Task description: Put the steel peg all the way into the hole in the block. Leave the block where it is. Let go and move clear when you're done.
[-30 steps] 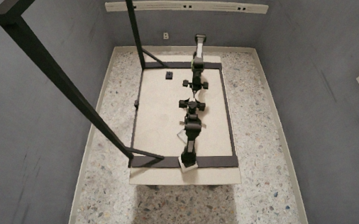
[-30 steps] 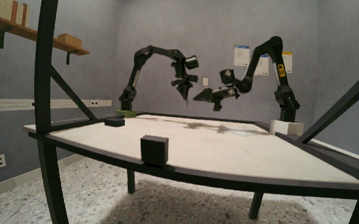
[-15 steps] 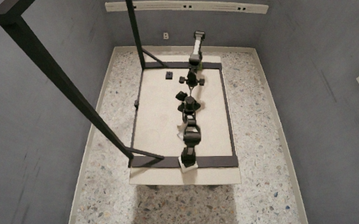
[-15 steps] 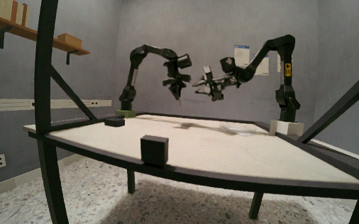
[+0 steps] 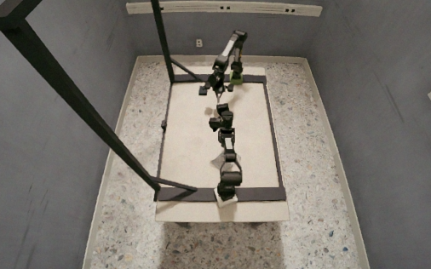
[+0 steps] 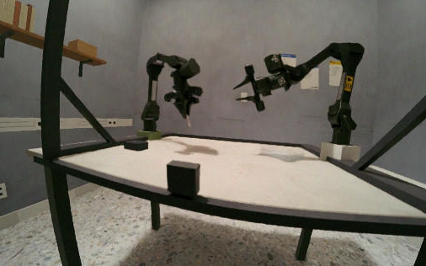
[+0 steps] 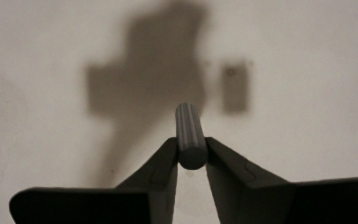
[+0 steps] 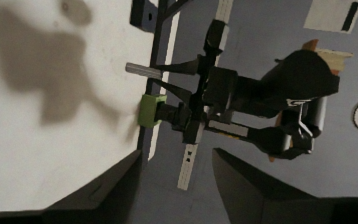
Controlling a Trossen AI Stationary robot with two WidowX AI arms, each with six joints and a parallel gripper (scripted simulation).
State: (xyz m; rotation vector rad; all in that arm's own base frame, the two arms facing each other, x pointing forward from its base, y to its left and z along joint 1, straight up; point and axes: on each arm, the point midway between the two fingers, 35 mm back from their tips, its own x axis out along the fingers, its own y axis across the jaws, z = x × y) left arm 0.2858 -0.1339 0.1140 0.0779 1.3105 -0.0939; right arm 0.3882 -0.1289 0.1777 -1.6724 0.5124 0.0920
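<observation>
Now: left hand 13 cm past the dark block, 14 cm to the right of it and 14 cm above it. The rest, counted from my left hand: steel peg 2 cm to the right, 4 cm below; tray 10 cm ahead, 40 cm to the right, 15 cm below.
</observation>
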